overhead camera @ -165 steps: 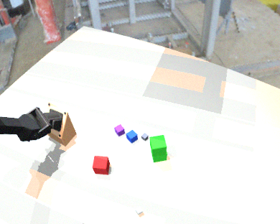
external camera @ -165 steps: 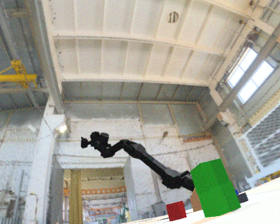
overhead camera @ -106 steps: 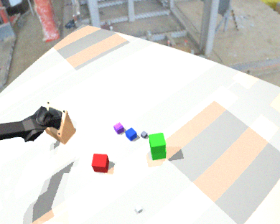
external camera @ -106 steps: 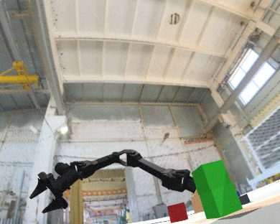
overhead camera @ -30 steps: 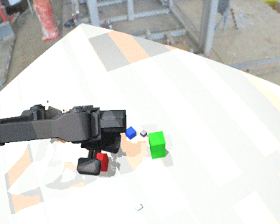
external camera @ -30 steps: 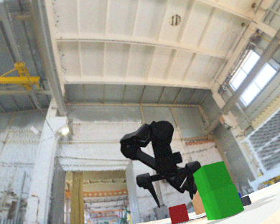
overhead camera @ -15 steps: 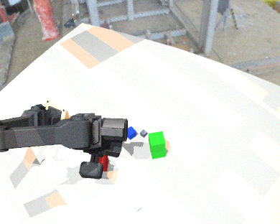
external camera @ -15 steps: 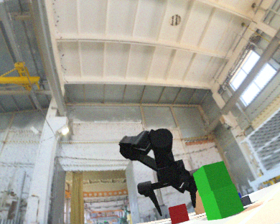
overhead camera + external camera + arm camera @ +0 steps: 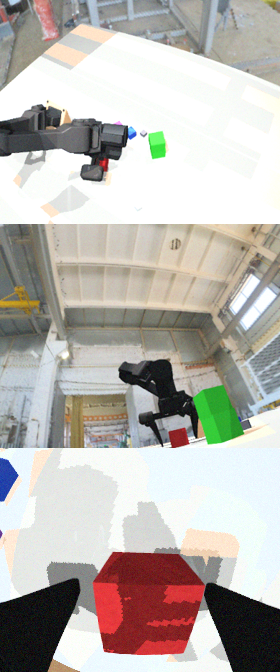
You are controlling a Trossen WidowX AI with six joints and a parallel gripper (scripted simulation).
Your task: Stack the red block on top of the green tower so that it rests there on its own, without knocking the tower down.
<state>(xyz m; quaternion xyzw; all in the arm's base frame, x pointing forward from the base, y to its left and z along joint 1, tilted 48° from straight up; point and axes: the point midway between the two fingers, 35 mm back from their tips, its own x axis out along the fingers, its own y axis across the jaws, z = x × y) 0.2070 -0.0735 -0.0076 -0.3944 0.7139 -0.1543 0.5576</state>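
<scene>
Now: the red block 1 cm above my gripper tip. From my gripper tip the other things lie so: small grey block 7 cm ahead, 17 cm to the left; small blue block 3 cm ahead, 15 cm to the left, 1 cm above; purple block 2 cm behind, 15 cm to the left, 1 cm above.
</scene>
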